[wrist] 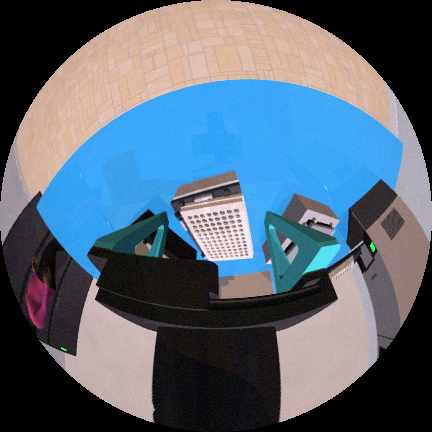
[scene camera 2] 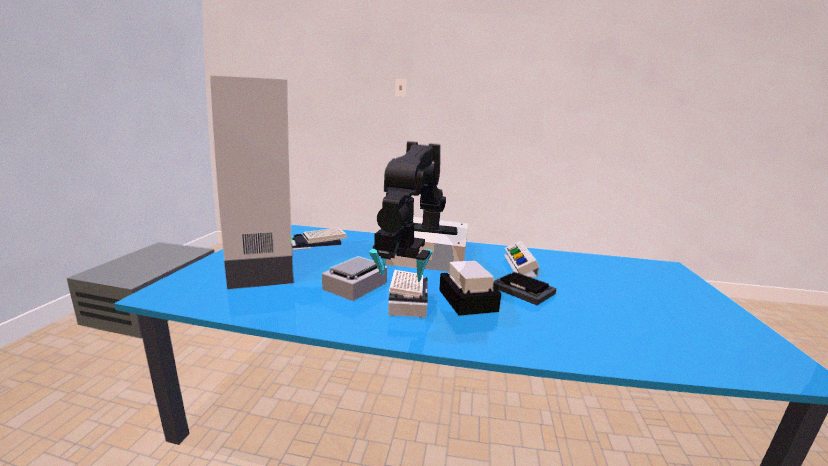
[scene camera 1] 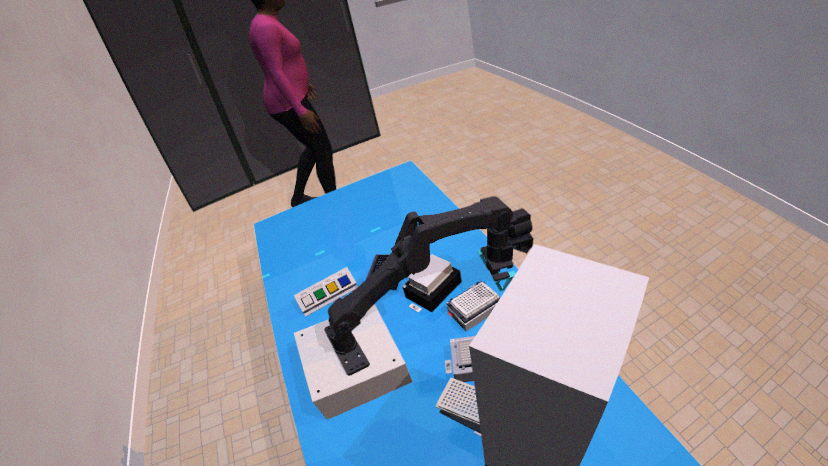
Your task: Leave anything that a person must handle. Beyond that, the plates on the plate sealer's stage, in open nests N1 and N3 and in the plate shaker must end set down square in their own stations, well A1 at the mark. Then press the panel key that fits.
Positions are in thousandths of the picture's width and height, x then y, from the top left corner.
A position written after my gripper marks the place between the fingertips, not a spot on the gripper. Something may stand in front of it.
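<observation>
My gripper (scene camera 2: 484,598), (wrist: 499,501), (scene camera 1: 598,600): open, holding nothing. Button box (scene camera 1: 412,608). Tall grey cabinet (scene camera 1: 659,778), (wrist: 881,506). Shaker station (wrist: 517,427).
</observation>
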